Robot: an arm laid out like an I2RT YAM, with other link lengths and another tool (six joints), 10 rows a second.
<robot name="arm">
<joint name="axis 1" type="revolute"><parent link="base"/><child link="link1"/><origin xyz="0 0 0.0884" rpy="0 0 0"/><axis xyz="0 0 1"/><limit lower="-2.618" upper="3.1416"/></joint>
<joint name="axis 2" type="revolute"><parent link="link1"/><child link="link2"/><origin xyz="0.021 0.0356 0.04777" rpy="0 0 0"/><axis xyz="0 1 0"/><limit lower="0" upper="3.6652"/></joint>
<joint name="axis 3" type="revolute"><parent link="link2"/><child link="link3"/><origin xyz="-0.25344 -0.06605 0" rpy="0 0 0"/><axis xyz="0 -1 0"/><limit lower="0" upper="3.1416"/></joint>
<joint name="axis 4" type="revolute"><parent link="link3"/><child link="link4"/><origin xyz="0.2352 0.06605 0.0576" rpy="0 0 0"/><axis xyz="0 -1 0"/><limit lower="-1.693" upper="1.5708"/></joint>
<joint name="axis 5" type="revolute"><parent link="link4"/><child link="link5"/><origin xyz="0.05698 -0.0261 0.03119" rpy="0 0 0"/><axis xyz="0 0 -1"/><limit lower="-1.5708" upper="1.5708"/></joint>
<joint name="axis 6" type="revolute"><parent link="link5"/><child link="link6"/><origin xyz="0.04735 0 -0.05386" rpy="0 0 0"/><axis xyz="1 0 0"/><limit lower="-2.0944" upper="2.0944"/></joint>
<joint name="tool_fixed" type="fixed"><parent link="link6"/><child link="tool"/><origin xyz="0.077 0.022 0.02" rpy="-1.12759 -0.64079 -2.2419"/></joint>
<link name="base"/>
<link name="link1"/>
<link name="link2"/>
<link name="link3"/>
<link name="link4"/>
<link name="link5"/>
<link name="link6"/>
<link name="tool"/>
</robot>
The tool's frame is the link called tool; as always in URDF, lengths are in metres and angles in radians.
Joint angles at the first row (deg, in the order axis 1, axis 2, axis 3, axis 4, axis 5, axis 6):
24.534 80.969 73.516 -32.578 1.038 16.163
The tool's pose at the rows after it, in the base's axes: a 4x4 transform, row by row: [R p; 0 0 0 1], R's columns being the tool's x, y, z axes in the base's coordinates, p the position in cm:
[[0.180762 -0.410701 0.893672 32.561], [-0.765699 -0.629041 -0.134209 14.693], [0.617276 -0.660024 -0.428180 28.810], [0 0 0 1]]
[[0.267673 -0.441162 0.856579 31.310], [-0.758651 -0.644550 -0.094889 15.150], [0.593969 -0.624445 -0.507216 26.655], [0 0 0 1]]
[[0.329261 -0.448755 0.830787 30.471], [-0.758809 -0.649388 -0.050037 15.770], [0.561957 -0.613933 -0.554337 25.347], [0 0 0 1]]
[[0.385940 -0.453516 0.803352 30.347], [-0.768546 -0.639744 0.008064 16.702], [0.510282 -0.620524 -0.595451 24.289], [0 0 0 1]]
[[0.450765 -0.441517 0.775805 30.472], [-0.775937 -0.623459 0.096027 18.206], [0.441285 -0.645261 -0.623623 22.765], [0 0 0 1]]
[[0.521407 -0.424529 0.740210 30.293], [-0.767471 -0.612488 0.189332 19.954], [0.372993 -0.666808 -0.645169 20.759], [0 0 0 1]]
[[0.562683 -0.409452 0.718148 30.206], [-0.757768 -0.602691 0.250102 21.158], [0.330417 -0.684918 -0.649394 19.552], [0 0 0 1]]
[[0.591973 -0.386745 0.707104 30.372], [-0.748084 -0.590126 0.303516 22.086], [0.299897 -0.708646 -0.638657 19.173], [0 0 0 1]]
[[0.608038 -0.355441 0.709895 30.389], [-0.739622 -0.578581 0.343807 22.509], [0.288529 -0.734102 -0.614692 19.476], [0 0 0 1]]
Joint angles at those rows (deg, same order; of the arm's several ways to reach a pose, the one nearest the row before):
20.009 80.751 72.358 -34.370 -0.864 16.819
20.403 80.838 69.691 -36.358 -3.727 16.775
20.840 81.057 67.767 -36.686 -6.612 16.840
21.016 82.805 67.091 -35.901 -10.568 17.366
21.496 85.580 65.494 -32.163 -15.857 17.824
22.611 88.816 63.155 -27.288 -20.972 18.086
23.486 91.177 61.888 -23.594 -24.141 18.327
23.901 93.033 61.887 -20.906 -26.917 18.174
23.901 93.252 61.756 -19.114 -28.884 17.519

